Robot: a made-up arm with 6 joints. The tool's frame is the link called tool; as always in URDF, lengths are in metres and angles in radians. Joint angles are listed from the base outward. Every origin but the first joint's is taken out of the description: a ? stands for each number. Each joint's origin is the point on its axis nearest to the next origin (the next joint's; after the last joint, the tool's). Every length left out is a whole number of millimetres.
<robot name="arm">
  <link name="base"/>
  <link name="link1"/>
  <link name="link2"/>
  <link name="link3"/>
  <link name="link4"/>
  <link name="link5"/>
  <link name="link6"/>
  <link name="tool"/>
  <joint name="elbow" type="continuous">
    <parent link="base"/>
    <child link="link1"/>
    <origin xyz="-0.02 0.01 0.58"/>
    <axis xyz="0 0 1"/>
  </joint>
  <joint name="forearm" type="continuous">
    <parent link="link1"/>
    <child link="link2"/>
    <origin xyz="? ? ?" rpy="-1.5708 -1.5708 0"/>
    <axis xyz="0 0 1"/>
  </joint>
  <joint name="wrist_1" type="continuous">
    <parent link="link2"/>
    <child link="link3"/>
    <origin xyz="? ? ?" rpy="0 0 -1.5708"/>
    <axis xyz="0 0 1"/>
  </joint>
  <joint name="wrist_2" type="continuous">
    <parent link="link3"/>
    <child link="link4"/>
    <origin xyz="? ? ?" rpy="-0.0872 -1.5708 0"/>
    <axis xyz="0 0 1"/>
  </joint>
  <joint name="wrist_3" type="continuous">
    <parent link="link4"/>
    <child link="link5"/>
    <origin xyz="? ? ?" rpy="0 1.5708 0"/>
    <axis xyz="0 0 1"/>
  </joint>
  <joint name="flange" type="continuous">
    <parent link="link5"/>
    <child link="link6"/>
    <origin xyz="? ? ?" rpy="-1.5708 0 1.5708"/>
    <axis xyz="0 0 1"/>
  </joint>
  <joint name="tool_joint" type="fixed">
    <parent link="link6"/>
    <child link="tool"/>
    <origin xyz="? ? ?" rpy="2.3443 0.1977 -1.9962"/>
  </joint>
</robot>
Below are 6 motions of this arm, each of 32 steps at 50 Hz.
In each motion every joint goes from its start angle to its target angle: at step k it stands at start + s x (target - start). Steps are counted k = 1, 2, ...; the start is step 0. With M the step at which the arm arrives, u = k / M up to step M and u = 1 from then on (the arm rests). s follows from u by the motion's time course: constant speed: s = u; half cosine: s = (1 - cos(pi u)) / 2; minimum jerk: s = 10 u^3 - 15 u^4 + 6 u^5.
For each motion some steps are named. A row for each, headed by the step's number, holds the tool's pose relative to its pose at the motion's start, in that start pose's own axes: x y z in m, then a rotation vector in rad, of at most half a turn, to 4 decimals.
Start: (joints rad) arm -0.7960 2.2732 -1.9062 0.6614 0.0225 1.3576
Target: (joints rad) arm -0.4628 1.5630 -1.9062 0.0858 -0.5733 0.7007
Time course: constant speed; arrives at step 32
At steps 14, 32:
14: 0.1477 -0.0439 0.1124 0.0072 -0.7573 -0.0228
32: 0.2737 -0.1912 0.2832 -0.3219 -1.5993 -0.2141

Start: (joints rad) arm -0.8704 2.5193 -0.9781 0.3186 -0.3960 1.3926
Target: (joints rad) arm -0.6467 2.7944 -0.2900 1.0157 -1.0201 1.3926
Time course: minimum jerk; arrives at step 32
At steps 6, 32:
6: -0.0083 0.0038 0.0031 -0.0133 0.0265 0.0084
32: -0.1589 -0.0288 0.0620 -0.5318 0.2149 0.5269

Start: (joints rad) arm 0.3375 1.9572 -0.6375 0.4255 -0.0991 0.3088
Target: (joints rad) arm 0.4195 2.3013 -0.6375 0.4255 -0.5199 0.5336
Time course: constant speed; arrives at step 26
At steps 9, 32:
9: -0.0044 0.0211 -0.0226 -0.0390 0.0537 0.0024
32: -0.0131 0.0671 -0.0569 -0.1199 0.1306 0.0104

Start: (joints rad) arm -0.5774 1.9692 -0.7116 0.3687 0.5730 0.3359
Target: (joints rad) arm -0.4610 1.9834 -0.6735 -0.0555 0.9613 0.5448
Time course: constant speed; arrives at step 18
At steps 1, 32:
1: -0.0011 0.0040 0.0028 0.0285 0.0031 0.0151
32: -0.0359 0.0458 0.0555 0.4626 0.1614 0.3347

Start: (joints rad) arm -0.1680 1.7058 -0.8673 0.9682 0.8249 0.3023
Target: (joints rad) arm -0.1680 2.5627 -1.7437 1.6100 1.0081 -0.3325
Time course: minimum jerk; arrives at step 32
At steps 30, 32:
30: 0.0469 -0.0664 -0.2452 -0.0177 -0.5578 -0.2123
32: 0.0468 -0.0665 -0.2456 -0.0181 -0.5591 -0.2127

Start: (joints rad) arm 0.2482 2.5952 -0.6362 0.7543 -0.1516 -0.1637
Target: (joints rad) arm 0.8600 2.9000 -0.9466 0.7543 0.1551 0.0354
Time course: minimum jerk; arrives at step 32
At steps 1, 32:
1: 0.0000 0.0000 0.0000 0.0001 -0.0001 0.0001
32: 0.1297 0.1569 0.0057 0.2810 -0.2188 0.2596

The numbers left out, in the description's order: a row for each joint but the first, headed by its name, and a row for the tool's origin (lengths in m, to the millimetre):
forearm: 0 0.05 0
wrist_1: 0.02 -0.31 0
wrist_2: -0.149 0.053 0
wrist_3: 0.04 -0.013 0
flange: -0.11 -0.027 0
tool: 0.017 -0.01 0

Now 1 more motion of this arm.
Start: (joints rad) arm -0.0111 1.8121 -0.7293 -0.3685 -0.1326 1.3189
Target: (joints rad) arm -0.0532 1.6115 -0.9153 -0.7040 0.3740 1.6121
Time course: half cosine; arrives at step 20
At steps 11, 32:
11: -0.0140 -0.0418 0.0125 -0.0400 0.0945 0.1131
32: -0.0263 -0.0799 0.0245 -0.1308 0.1960 0.2092

